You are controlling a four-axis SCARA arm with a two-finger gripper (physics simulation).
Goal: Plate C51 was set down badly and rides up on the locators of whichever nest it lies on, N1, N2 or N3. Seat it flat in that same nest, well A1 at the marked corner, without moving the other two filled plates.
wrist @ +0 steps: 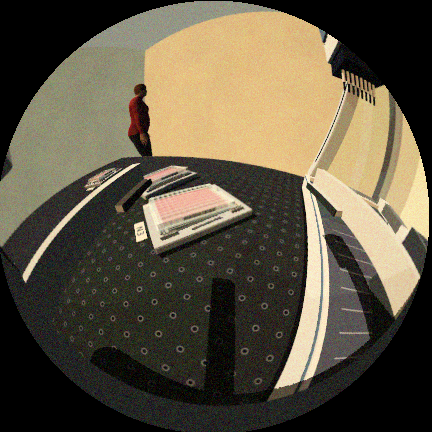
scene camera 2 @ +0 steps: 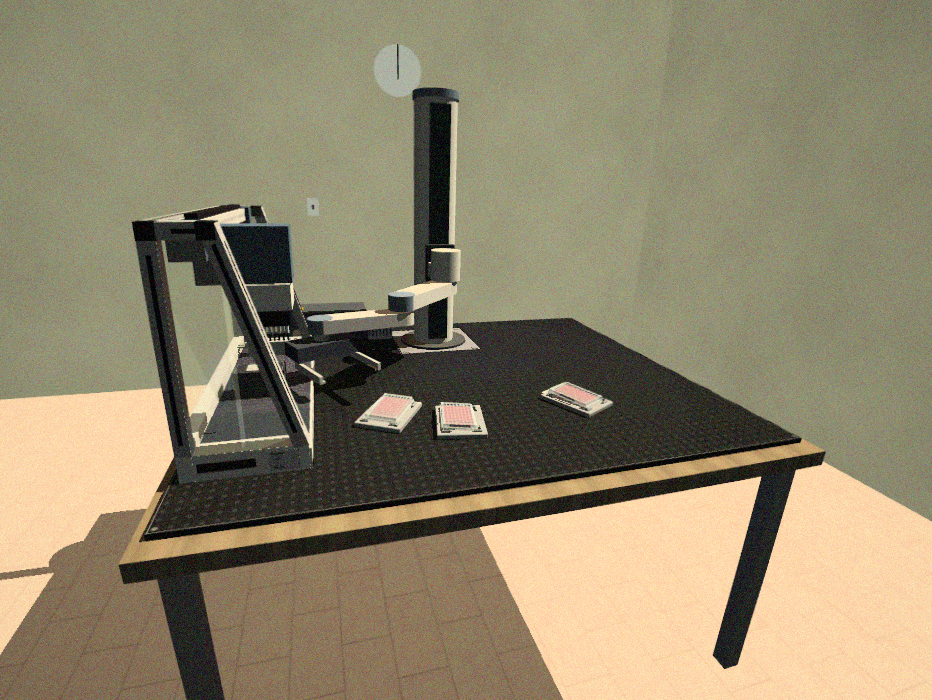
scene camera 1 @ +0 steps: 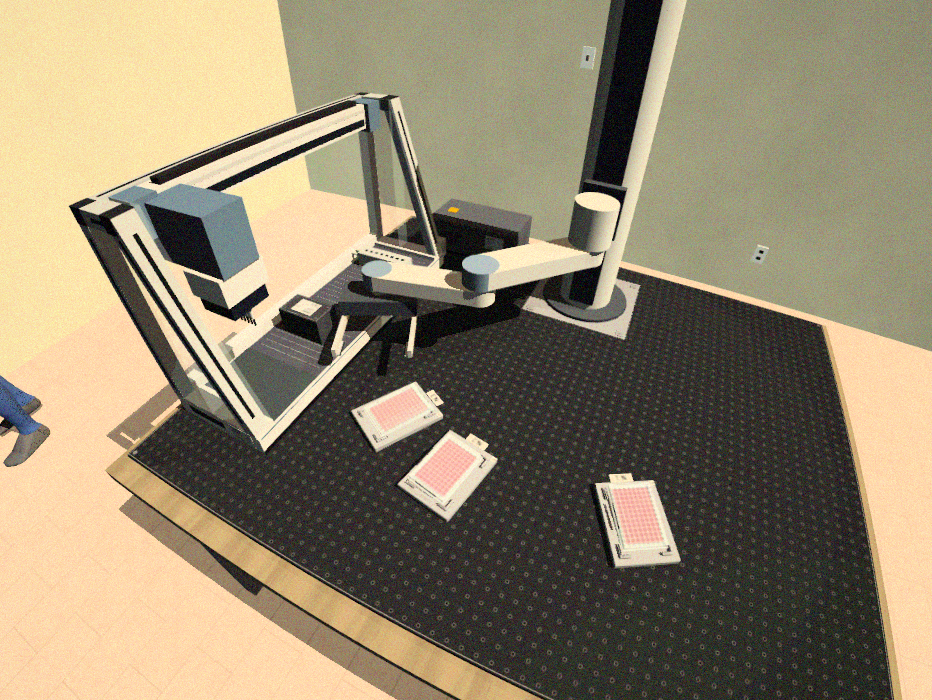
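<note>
Three pink-filled plates lie on pale nests on the dark mat. The plate on nest N3 (scene camera 1: 397,411) (scene camera 2: 389,407) (wrist: 192,202) is nearest the gripper; its N3 tag (wrist: 140,231) reads clearly in the wrist view. A middle plate (scene camera 1: 448,468) (scene camera 2: 458,415) (wrist: 165,174) lies beyond it, and a third plate (scene camera 1: 638,516) (scene camera 2: 577,395) (wrist: 102,177) lies far off. No plate's name is legible, and which one rides up I cannot tell surely. My gripper (scene camera 1: 372,352) (scene camera 2: 350,375) (wrist: 232,169) is open and empty, above the mat beside the gantry, short of the N3 plate.
A gantry frame (scene camera 1: 180,324) (scene camera 2: 259,350) with a blue-grey head (scene camera 1: 203,226) (scene camera 2: 259,252) stands at the left, close beside the gripper. A dark box (scene camera 1: 482,218) stands behind the arm. The arm's column (scene camera 1: 640,135) (scene camera 2: 434,173) rises at the back. A person (wrist: 139,117) stands beyond the table.
</note>
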